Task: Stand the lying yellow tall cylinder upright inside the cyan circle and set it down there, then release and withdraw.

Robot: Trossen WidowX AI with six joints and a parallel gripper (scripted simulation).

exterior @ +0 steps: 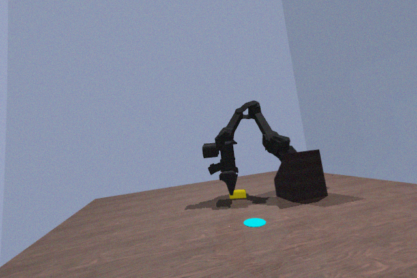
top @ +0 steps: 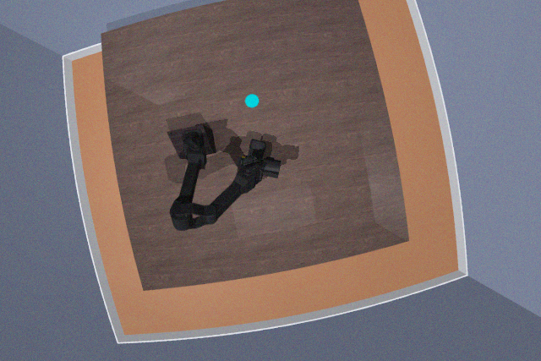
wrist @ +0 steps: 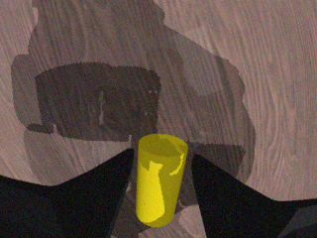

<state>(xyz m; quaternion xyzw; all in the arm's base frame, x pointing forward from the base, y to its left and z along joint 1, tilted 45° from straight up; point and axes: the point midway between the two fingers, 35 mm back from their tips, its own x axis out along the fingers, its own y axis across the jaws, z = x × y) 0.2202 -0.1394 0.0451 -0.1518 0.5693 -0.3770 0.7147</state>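
My gripper tip is now 270 mm to the right of the cyan circle, 20 mm short of it and 20 mm above it. Round my gripper tip: yellow tall cylinder (20 mm behind, 10 mm to the left).
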